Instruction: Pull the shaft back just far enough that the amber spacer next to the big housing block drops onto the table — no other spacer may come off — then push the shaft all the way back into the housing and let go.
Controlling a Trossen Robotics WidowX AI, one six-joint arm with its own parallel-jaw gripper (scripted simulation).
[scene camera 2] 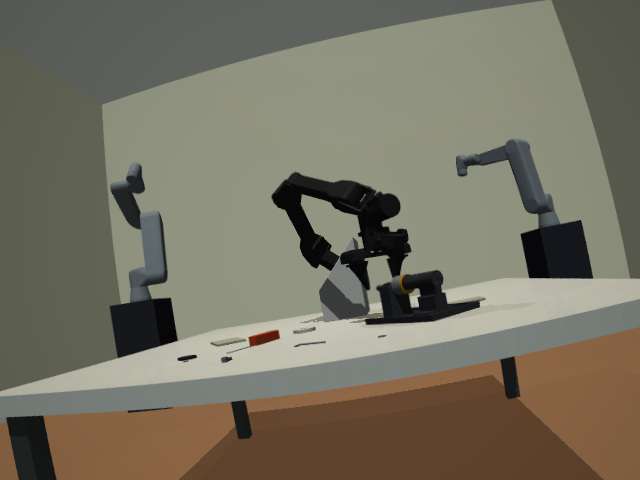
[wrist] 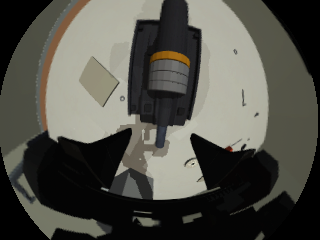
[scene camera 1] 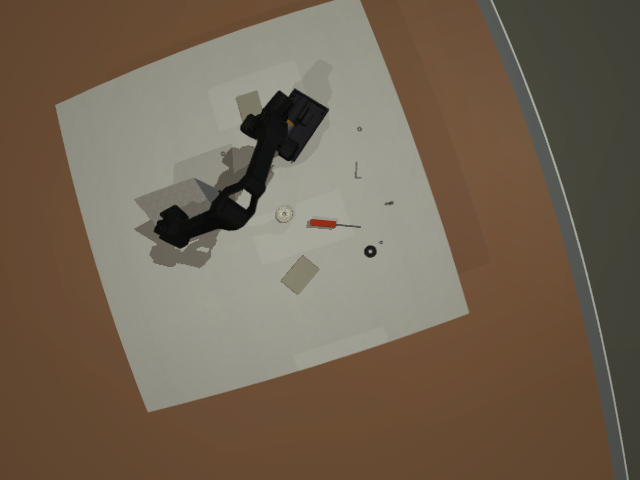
Labels:
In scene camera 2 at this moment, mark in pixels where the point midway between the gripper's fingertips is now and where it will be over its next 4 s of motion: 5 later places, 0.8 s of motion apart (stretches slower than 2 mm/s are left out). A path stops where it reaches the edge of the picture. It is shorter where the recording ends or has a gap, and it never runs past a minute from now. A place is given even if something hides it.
My gripper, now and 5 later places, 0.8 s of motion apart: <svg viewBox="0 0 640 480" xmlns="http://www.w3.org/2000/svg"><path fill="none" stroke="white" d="M383 287L384 294L385 300L384 301L382 301L381 301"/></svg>

